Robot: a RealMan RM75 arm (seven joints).
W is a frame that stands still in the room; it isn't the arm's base.
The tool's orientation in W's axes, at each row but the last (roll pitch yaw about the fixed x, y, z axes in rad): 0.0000, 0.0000, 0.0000; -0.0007, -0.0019, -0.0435; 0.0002, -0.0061, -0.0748; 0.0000, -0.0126, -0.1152
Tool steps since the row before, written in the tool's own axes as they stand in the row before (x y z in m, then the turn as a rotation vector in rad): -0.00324, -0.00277, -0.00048, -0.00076, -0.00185, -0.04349; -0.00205, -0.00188, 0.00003, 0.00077, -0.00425, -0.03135; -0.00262, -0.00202, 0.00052, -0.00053, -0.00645, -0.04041; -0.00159, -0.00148, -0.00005, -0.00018, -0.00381, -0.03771
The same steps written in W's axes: -0.00324, -0.00277, -0.00048, -0.00076, -0.00185, -0.04349; -0.00213, -0.00179, 0.00003, 0.00064, -0.00430, -0.03135; -0.00277, -0.00182, 0.00050, -0.00076, -0.00640, -0.04041; -0.00175, -0.00129, -0.00007, -0.00014, -0.00382, -0.03771
